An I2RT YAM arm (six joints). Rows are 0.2 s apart.
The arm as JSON. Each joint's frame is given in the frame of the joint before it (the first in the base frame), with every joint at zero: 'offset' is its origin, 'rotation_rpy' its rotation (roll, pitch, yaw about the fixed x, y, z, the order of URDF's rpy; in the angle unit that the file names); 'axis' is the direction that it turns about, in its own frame. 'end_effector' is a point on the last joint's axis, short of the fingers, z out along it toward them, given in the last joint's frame.
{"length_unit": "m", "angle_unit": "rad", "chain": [
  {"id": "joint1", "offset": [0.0, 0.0, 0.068], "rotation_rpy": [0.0, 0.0, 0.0], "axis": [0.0, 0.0, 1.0]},
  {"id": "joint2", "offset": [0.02, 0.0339, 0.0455], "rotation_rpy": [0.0, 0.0, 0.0], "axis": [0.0, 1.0, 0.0]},
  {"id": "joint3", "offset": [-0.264, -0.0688, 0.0], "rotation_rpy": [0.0, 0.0, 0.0], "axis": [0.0, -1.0, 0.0]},
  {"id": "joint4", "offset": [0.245, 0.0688, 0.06], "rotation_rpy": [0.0, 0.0, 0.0], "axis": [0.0, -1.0, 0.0]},
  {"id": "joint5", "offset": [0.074, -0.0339, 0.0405], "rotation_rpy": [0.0, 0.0, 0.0], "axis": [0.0, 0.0, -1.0]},
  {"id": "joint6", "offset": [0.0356, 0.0, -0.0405], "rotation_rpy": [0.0, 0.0, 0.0], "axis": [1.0, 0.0, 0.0]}
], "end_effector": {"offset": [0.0, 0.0, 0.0], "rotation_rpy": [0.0, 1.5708, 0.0]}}
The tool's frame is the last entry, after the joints.
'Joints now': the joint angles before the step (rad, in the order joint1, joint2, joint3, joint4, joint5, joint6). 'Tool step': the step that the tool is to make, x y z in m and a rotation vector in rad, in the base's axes. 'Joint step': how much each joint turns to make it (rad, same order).
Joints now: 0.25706 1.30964 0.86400 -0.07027 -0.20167 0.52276
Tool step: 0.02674 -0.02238 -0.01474 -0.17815 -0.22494 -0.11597
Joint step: -0.07579 0.08945 -0.05486 0.30051 0.13147 -0.18576
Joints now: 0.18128 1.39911 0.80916 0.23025 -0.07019 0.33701
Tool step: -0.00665 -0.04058 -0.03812 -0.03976 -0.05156 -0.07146
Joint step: -0.13325 0.02981 -0.16211 0.23278 -0.04312 -0.06361
